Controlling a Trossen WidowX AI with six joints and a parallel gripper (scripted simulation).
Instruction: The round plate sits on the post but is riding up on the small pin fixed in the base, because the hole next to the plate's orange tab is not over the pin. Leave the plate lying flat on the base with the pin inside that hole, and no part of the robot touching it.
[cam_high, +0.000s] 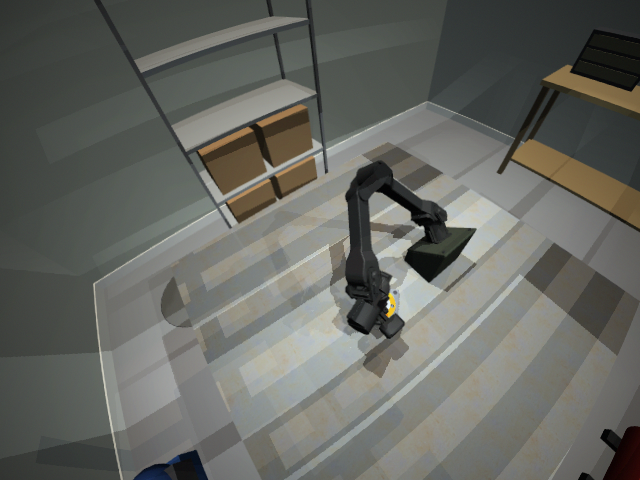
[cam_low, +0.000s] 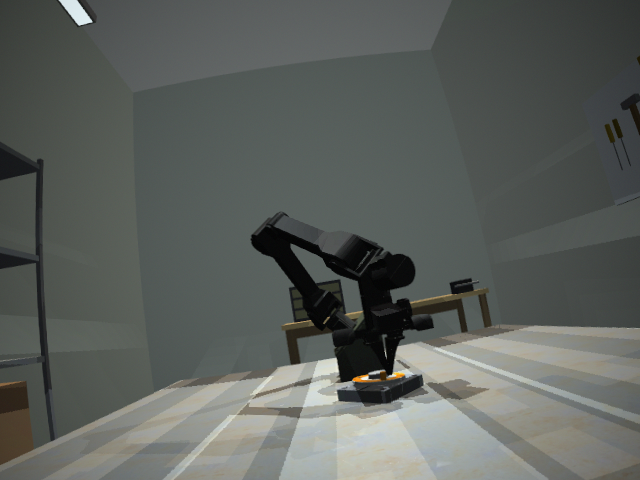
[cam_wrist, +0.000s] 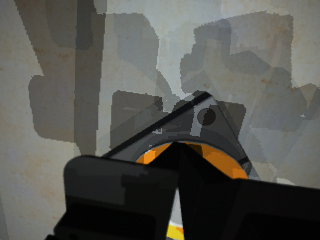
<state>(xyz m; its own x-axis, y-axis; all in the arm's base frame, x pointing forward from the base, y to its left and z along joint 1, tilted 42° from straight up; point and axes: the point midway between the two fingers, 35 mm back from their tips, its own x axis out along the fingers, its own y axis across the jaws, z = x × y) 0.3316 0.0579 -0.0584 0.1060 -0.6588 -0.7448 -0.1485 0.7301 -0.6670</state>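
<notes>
Now: gripper tip 5 cm past the square base, 2 cm to the left of it and 2 cm above it.
</notes>
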